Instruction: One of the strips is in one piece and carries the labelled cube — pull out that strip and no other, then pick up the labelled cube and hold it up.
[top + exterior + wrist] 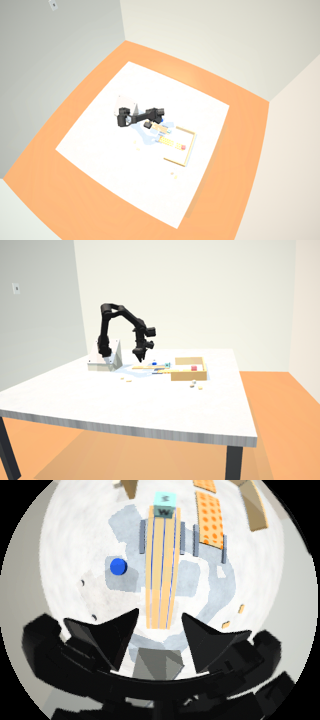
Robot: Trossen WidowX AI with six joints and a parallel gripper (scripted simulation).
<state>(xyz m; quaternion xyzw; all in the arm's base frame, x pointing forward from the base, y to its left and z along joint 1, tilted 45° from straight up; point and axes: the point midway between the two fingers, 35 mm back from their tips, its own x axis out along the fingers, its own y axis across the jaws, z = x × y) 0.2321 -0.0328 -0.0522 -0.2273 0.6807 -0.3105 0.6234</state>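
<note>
The strip is 60 mm ahead of my gripper tip and 40 mm below it. Also, from my gripper tip: blue disc (70 mm ahead, 80 mm to the left, 40 mm below); then red cube (340 mm ahead, 100 mm to the right, 30 mm below); then labelled cube (170 mm ahead, 30 mm below).
</note>
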